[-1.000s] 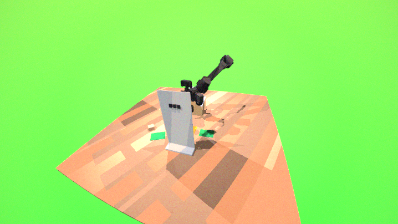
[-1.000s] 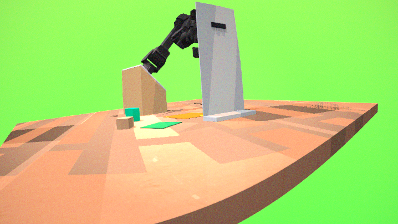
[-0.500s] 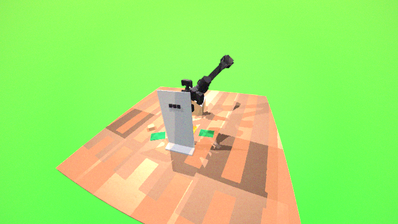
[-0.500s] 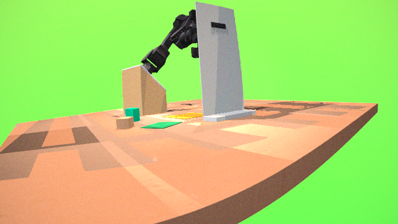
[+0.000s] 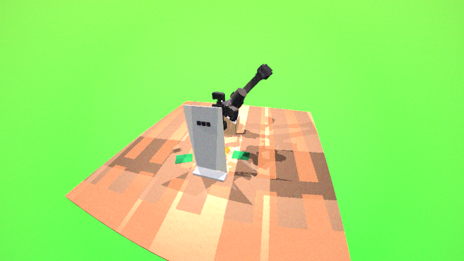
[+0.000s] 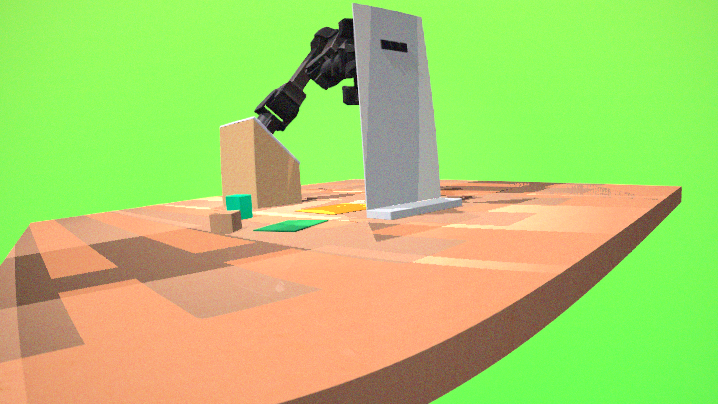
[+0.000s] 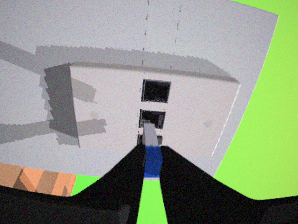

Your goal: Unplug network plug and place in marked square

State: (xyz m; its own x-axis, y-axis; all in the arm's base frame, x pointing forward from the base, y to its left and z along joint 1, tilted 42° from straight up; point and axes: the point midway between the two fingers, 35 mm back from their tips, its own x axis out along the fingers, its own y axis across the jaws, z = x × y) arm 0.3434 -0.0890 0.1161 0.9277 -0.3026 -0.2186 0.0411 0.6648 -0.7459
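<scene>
The orange marked square is 100 mm behind my gripper tip, 10 mm to the right of it and 280 mm below it. Also, from my gripper tip: network plug: right at my gripper tip; upright grey panel: 50 mm ahead, 10 mm to the right, 120 mm below; green cube: 200 mm behind, 170 mm to the right, 260 mm below.
</scene>
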